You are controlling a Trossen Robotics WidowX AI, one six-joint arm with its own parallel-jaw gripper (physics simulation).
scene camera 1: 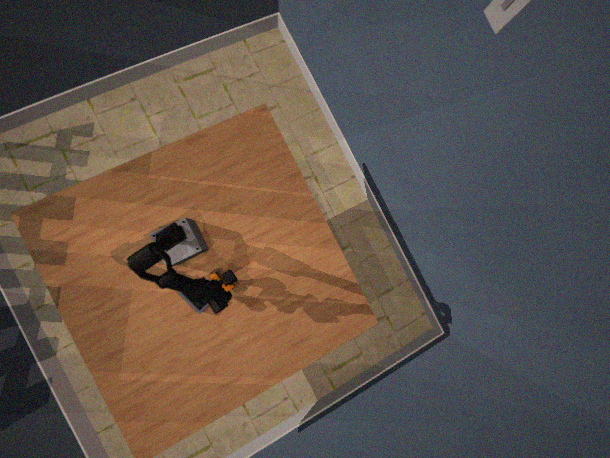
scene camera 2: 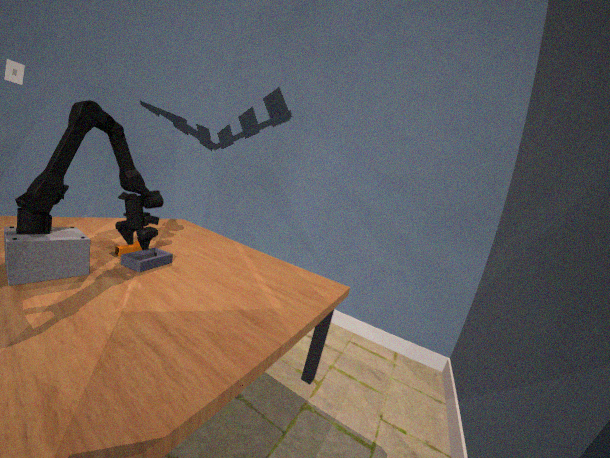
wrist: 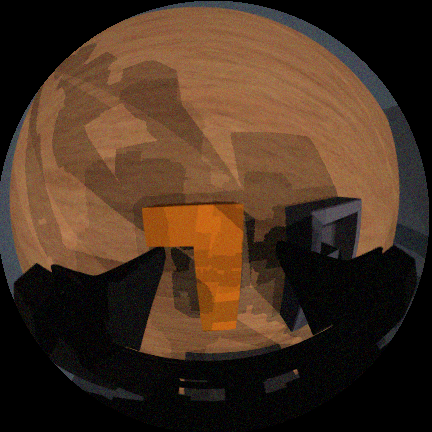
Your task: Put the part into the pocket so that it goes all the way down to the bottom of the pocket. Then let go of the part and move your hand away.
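Pixels of known places: gripper, fingertip midpoint: (scene camera 1: 221, 286) (scene camera 2: 138, 249) (wrist: 221, 249); arm's base at its link origin: (scene camera 1: 177, 234) (scene camera 2: 33, 231).
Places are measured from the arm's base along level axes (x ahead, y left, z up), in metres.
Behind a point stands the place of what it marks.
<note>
The orange L-shaped part (scene camera 1: 228, 288) @[x 0.318, y 0.082, z -0.074 m] (scene camera 2: 125, 248) @[x 0.246, y 0.033, z -0.077 m] (wrist: 220, 285) @[x 0.278, y 0.052, z -0.075 m] lies flat on the table. The dark blue-grey block with the pocket (scene camera 1: 194, 304) @[x 0.318, y -0.089, z -0.078 m] (scene camera 2: 159, 262) @[x 0.312, y -0.104, z -0.089 m] (wrist: 340, 212) @[x 0.346, y -0.039, z -0.069 m] stands beside it, on the right in the wrist view, with a gap between them. My gripper (scene camera 2: 138, 245) @[x 0.298, y 0.053, z -0.093 m] (wrist: 221, 249) @[x 0.298, y 0.053, z -0.093 m] is open and empty, pointing down low over the part. In the wrist view the part's long leg shows between the fingers, and the right finger hides some of the block. In scene camera 1 the arm covers much of the part and block.
The arm's grey base box (scene camera 1: 194, 246) @[x 0.078, y 0.045, z -0.004 m] (scene camera 2: 47, 260) @[x 0.022, y -0.100, z -0.050 m] stands on the wooden table (scene camera 1: 240, 350) @[x 0.618, y 0.003, z -0.105 m] (scene camera 2: 175, 340) @[x 0.180, y -0.482, z -0.105 m], to the left of the part and block in scene camera 2. Shadows of the arm fall across the table top.
</note>
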